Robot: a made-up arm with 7 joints.
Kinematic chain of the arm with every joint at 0, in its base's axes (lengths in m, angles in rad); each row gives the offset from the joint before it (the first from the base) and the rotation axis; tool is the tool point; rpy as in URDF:
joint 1: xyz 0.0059 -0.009 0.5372 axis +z
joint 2: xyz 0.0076 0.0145 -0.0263 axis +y
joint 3: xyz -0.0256 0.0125 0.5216 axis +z
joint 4: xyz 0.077 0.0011 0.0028 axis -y
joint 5: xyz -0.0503 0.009 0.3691 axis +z
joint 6: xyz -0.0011 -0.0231 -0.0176 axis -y
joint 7: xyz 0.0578 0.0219 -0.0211 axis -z
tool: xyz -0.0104 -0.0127 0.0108 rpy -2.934 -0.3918 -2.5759
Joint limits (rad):
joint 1: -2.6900..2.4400
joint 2: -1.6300..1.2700
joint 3: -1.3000..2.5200
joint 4: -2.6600..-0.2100
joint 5: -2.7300..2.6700
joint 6: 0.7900..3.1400
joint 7: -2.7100..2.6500
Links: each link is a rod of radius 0.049 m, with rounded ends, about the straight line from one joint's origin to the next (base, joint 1, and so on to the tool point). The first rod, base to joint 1, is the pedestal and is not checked.
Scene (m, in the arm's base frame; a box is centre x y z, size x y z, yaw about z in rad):
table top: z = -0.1
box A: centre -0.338 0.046 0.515 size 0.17 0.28 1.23 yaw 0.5
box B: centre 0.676 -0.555 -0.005 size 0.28 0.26 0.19 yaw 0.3
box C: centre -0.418 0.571 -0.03 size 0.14 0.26 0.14 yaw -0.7
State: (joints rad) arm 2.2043 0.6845 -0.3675 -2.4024 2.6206 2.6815 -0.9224
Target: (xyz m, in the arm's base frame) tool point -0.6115 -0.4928 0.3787
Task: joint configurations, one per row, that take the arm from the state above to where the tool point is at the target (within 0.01 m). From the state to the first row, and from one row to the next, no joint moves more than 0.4 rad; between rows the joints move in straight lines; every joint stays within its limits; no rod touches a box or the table.
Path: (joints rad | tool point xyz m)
1: 2.2514 0.3136 -0.3794 -2.4539 2.6305 2.7732 -0.8702 | -0.1318 0.3059 0.6425
2: 2.2986 -0.0573 -0.3912 -2.5054 2.6404 2.8649 -0.8180 | -0.0901 0.2296 0.7410
3: 2.3457 -0.4282 -0.4031 -2.5570 2.6502 2.9566 -0.7658 | -0.0244 0.1397 0.7954
4: 2.3929 -0.7990 -0.4150 -2.6085 2.6601 3.0483 -0.7136 | 0.0535 0.0521 0.8016
5: 2.4400 -1.1699 -0.4269 -2.6600 2.6700 3.1400 -0.6614 | 0.1299 -0.0203 0.7625
6: 2.3883 -1.0219 -0.0968 -2.4823 2.6227 3.0931 -0.7799 | 0.0464 -0.0393 0.8567
7: 2.3366 -0.8738 0.2332 -2.3046 2.5754 3.0462 -0.8984 | -0.0644 -0.0777 0.9221
8: 2.2850 -0.7257 0.5632 -2.1270 2.5282 2.9994 -1.0169 | -0.1792 -0.1361 0.9545
9: 2.2333 -0.5777 0.8932 -1.9493 2.4809 2.9525 -1.1354 | -0.2731 -0.2123 0.9642
10: 1.9366 -0.9284 1.1612 -1.7509 2.5439 2.7213 -1.0687 | -0.3166 -0.4060 0.9115
11: 1.6399 -1.2792 1.4291 -1.5525 2.6070 2.4901 -1.0020 | -0.4560 -0.5354 0.7027
12: 1.3432 -1.6300 1.6971 -1.3541 2.6700 2.2589 -0.9353 | -0.6115 -0.4928 0.3787

